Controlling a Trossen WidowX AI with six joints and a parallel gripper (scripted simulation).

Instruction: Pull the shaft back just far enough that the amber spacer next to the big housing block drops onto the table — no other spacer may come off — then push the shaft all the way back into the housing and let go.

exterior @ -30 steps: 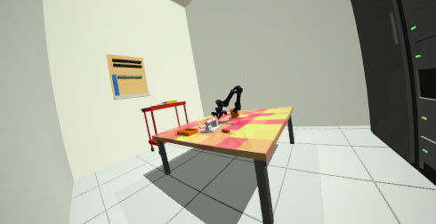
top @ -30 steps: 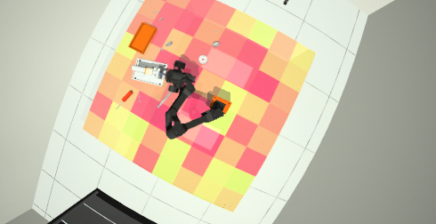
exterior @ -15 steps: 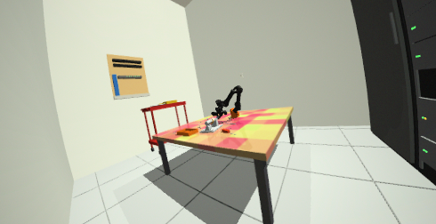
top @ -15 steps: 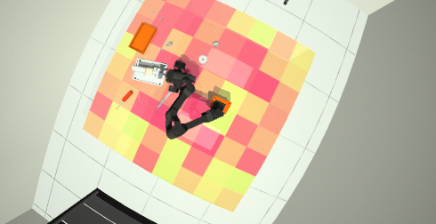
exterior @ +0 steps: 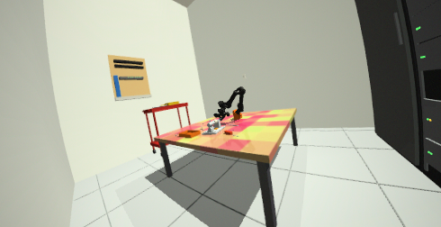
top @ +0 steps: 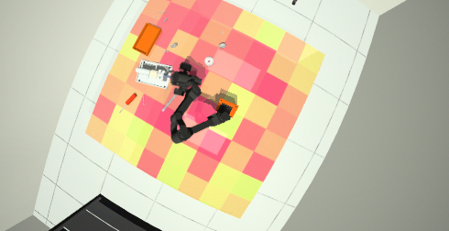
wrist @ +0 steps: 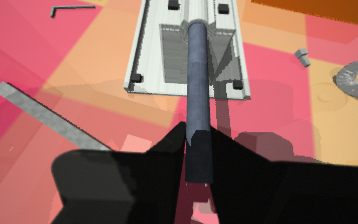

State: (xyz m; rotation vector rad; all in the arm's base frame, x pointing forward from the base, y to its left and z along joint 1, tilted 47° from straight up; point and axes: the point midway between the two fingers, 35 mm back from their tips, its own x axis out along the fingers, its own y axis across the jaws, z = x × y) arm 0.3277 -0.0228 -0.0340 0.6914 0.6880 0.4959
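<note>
Now: gripper tip 60 mm short of the dark blue-grey shaft, 10 mm to the right of it and 20 mm below it. Also, from my gripper tip: amber spacer (130 mm ahead, 30 mm to the left, 50 mm below); then cream spacer (110 mm ahead, 20 mm to the left, 20 mm above); then grey flat bar (10 mm behind, 150 mm to the left, 50 mm below).
</note>
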